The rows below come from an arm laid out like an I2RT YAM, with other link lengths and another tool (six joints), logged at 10 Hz.
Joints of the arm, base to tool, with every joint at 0 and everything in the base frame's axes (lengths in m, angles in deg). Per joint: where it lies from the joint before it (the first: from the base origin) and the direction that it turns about. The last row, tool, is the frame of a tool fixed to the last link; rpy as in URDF.
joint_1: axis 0 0 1 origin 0 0 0.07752
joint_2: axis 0 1 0 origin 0.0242 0.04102 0.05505
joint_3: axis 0 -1 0 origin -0.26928 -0.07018 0
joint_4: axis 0 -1 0 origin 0.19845 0.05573 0.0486
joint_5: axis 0 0 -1 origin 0.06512 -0.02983 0.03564
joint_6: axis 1 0 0 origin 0.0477 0 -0.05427
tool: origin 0.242 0.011 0.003 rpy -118.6 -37.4 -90
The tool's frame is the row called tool.
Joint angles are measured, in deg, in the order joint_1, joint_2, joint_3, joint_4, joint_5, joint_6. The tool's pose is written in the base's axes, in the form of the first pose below.
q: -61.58, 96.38, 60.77, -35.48, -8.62, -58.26
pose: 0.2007 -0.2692 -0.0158 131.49 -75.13 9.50
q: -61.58, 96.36, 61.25, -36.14, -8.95, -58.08
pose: 0.2020 -0.2680 -0.0141 131.78 -75.45 9.55
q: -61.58, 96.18, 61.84, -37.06, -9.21, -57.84
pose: 0.2028 -0.2667 -0.0114 131.99 -75.82 9.53
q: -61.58, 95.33, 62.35, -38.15, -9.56, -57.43
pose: 0.2040 -0.2652 -0.0057 131.94 -76.39 10.01
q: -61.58, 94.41, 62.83, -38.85, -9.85, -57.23
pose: 0.2059 -0.2656 0.0008 131.65 -76.63 10.96
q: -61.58, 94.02, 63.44, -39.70, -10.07, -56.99
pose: 0.2069 -0.2652 0.0048 131.63 -76.96 11.25
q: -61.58, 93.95, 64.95, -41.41, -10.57, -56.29
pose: 0.2093 -0.2643 0.0106 131.85 -77.97 11.32
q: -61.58, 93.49, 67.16, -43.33, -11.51, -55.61
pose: 0.2155 -0.2658 0.0222 131.86 -78.93 12.73
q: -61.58, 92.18, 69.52, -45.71, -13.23, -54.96
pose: 0.2245 -0.2645 0.0397 132.16 -79.90 15.39
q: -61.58, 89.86, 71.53, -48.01, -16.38, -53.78
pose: 0.2385 -0.2579 0.0633 132.94 -81.55 19.90
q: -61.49, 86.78, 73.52, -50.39, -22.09, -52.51
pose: 0.2611 -0.2417 0.0960 135.37 -83.11 27.30
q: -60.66, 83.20, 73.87, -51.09, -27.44, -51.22
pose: 0.2828 -0.2207 0.1267 137.86 -83.13 35.25
